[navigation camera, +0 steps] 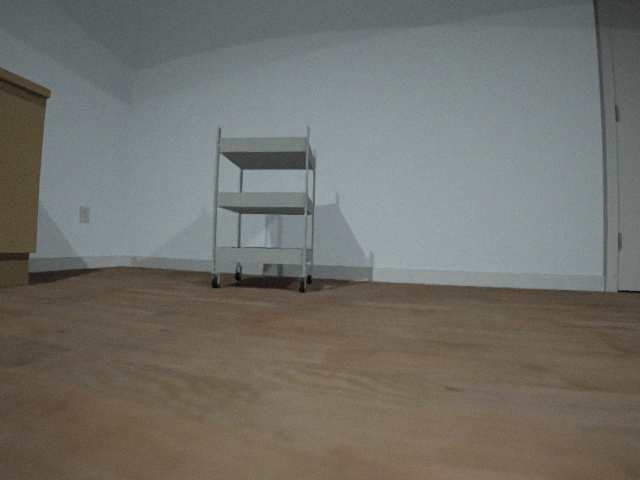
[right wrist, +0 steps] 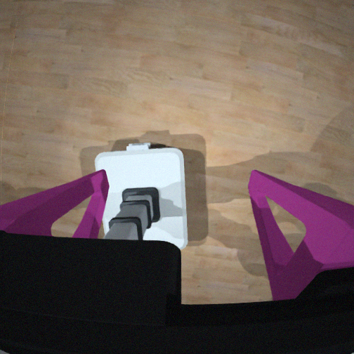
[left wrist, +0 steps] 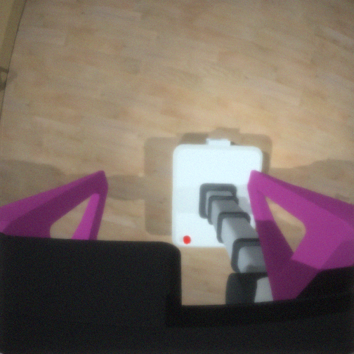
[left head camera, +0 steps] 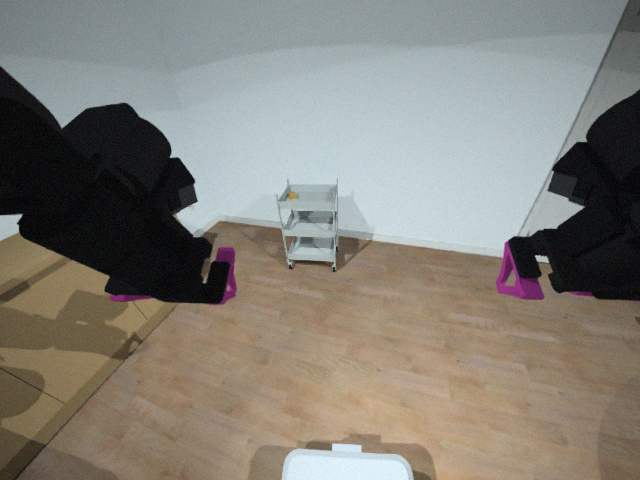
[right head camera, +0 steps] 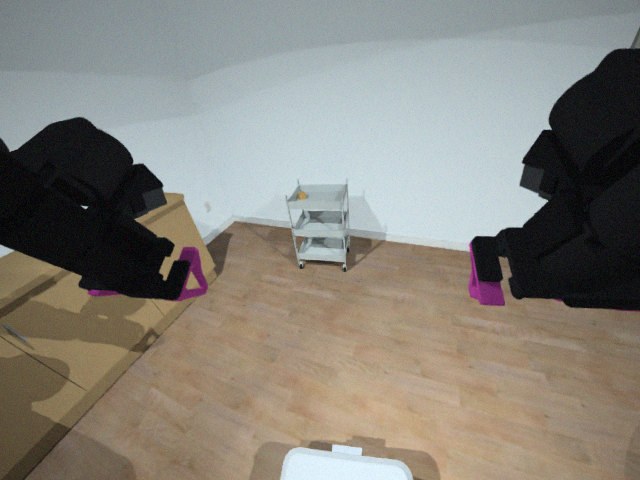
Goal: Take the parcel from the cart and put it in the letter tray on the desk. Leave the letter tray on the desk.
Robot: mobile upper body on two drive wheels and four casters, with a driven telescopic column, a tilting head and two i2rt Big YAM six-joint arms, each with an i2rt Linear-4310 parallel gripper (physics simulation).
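Places are measured from the left arm's base along level axes (x right, y down, z ahead), in centimetres.
Where they show: left gripper, fingertip midpoint: (left head camera: pixel 202 291) (right head camera: pixel 178 288); right gripper, fingertip midpoint: (left head camera: pixel 534 288) (right head camera: pixel 511 292).
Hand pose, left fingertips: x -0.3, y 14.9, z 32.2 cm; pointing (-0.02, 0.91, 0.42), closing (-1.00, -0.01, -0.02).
Each offset is from my left fingertips to the top centre of the thing. "spot": to the spot under its first point.
A small orange parcel @(dy +54.9, dx -20.4, dz +156.0 cm) (left head camera: pixel 292 195) (right head camera: pixel 302 195) lies in the left part of the top tray of a light grey three-tier cart @(spot: dy +56.7, dx -2.6, dz +135.6 cm) (left head camera: pixel 310 205) (right head camera: pixel 320 205) (navigation camera: pixel 263 144). The cart stands on the floor by the far wall, well beyond both grippers. The navigation camera does not show the parcel. My left gripper (left head camera: pixel 174 300) (right head camera: pixel 147 297) (left wrist: pixel 177 178) is open and empty, at the left of the head views. My right gripper (left head camera: pixel 560 295) (right head camera: pixel 555 302) (right wrist: pixel 178 177) is open and empty, at the right. The desk and the letter tray do not show.
A wooden cabinet (left head camera: pixel 111 335) (right head camera: pixel 201 248) (navigation camera: pixel 20 170) stands at the left, partly under my left arm. My white base (left head camera: pixel 346 465) (right head camera: pixel 346 465) (left wrist: pixel 215 165) (right wrist: pixel 145 167) is at the bottom of the head views. A door (navigation camera: pixel 630 180) is at the far right.
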